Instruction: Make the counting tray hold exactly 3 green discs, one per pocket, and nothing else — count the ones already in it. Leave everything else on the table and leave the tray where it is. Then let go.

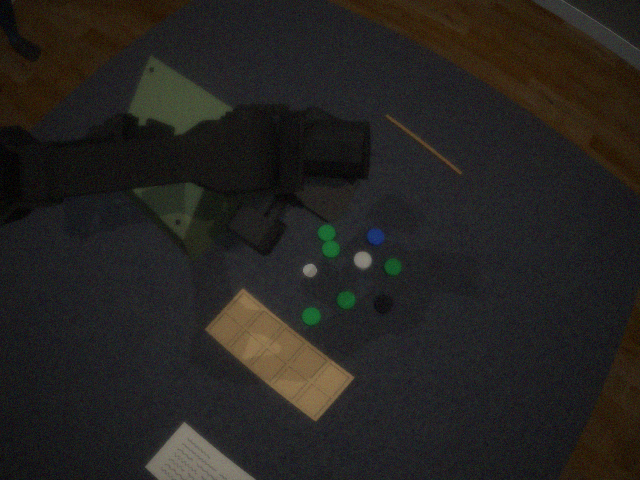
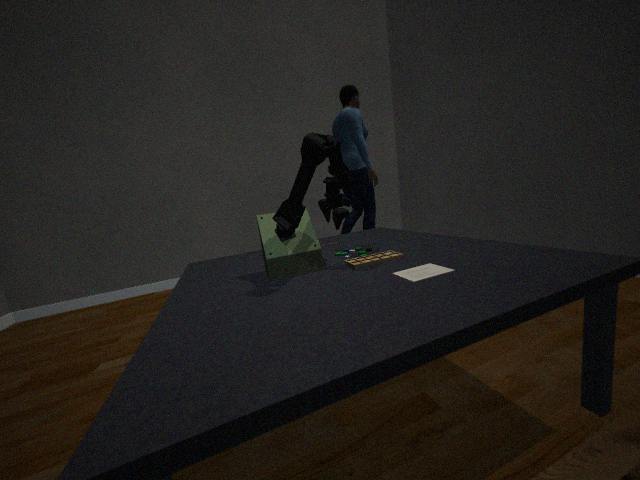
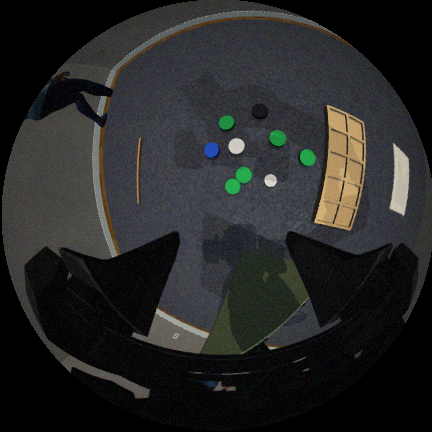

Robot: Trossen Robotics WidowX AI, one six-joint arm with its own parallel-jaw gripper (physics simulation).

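The wooden counting tray (image 1: 323,395) (image 2: 373,258) (image 3: 340,145) has two rows of pockets, and no disc shows in them. Several green discs lie loose on the table beside it. One green disc (image 1: 311,316) (image 3: 307,157) is nearest the tray; another (image 1: 346,299) (image 3: 277,138) lies slightly farther out. A third (image 1: 392,266) (image 3: 226,122) is farther away. Two more, one (image 1: 326,232) (image 3: 232,186) and its neighbour (image 1: 330,249) (image 3: 243,175), lie against each other. My gripper (image 1: 297,230) (image 2: 332,224) (image 3: 234,237) is open and empty, high above the table, beside the discs.
A blue disc (image 1: 375,236) (image 3: 211,150), a large white disc (image 1: 362,259) (image 3: 236,146), a small white disc (image 1: 309,270) (image 3: 270,180) and a black disc (image 1: 383,303) (image 3: 260,111) lie among the green ones. A thin stick (image 1: 423,144), a paper (image 2: 423,271) and a green block (image 2: 294,260) are also there.
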